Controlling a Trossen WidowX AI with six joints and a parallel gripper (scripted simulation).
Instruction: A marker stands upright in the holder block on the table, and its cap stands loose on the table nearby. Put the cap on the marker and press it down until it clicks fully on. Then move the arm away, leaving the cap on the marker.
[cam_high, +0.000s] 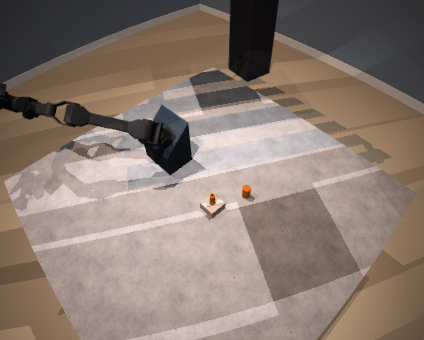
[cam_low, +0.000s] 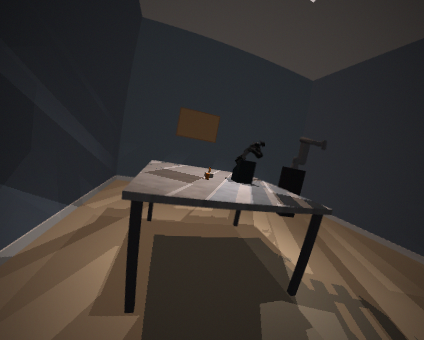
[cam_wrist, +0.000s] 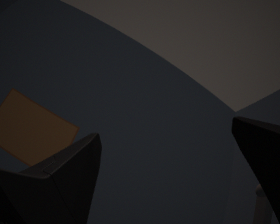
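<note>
The orange cap lies 660 mm ahead of my gripper tip, 740 mm to the left of it and 450 mm below it.
</note>
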